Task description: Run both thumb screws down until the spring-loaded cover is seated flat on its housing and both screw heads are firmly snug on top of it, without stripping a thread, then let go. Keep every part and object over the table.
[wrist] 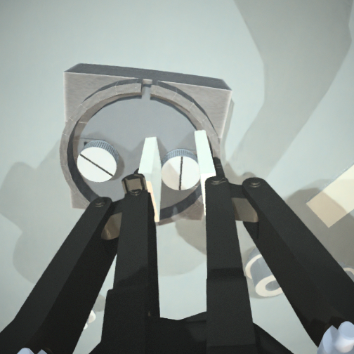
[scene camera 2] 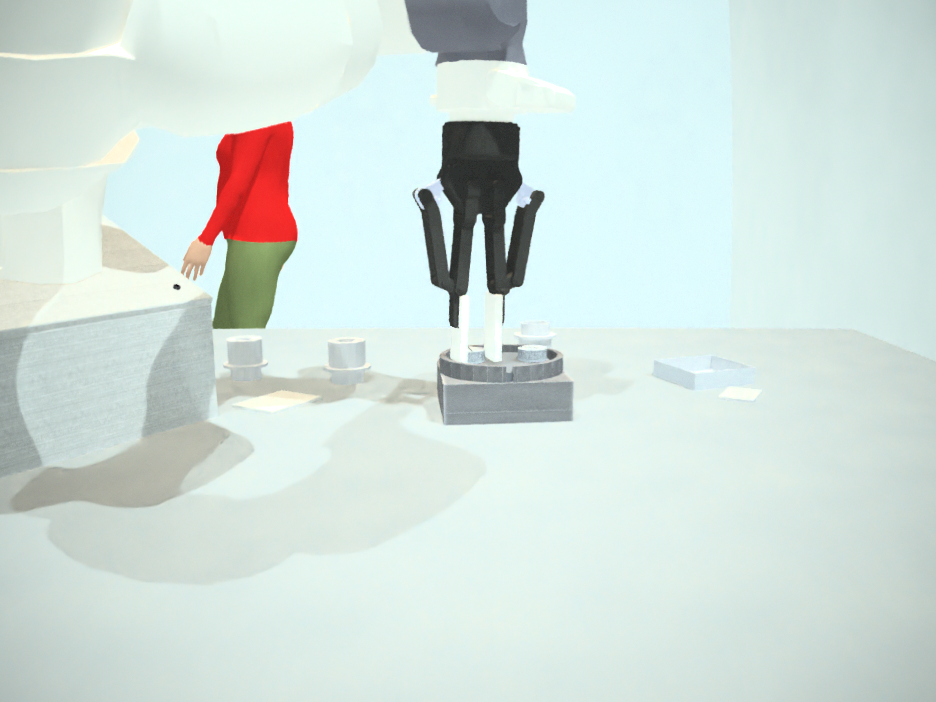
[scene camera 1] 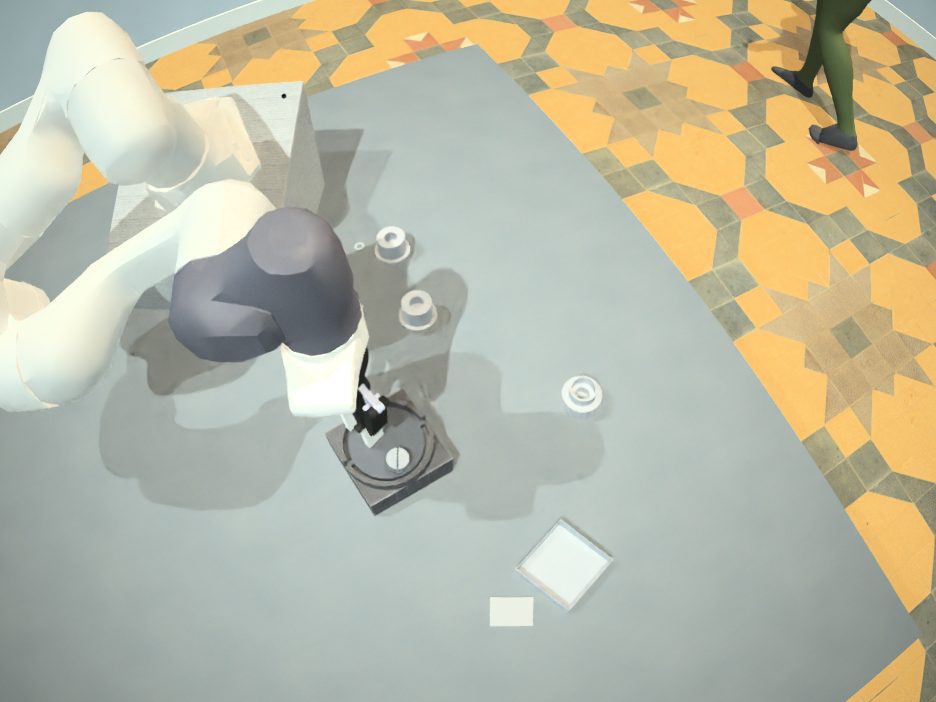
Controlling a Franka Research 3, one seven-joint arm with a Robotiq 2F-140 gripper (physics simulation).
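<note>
The dark square housing (scene camera 1: 414, 491) (scene camera 2: 506, 402) (wrist: 82, 90) stands on the table with a raised slotted ring around its round grey cover (scene camera 1: 406, 434) (wrist: 130, 120). In the wrist view, one slotted, knurled thumb screw (wrist: 180, 173) is at the right of the cover. My gripper (scene camera 1: 370, 432) (scene camera 2: 476, 349) (wrist: 177, 150) points down and is shut on this screw, one pale finger on each side. The other thumb screw (scene camera 1: 396, 458) (scene camera 2: 532, 352) (wrist: 97, 164) is free, at the left in the wrist view. Its head stands above the cover. Any gap under the cover is hidden by the ring.
Two flanged cylinders (scene camera 1: 391, 245) (scene camera 1: 418, 309) stand near the robot base; a third (scene camera 1: 582, 395) (scene camera 2: 535, 330) stands beyond the housing. A shallow tray (scene camera 1: 564, 562) (scene camera 2: 680, 374) and a white card (scene camera 1: 511, 611) (scene camera 2: 740, 393) lie farther off. A tan card (scene camera 2: 278, 400) (wrist: 330, 200) lies near the base.
</note>
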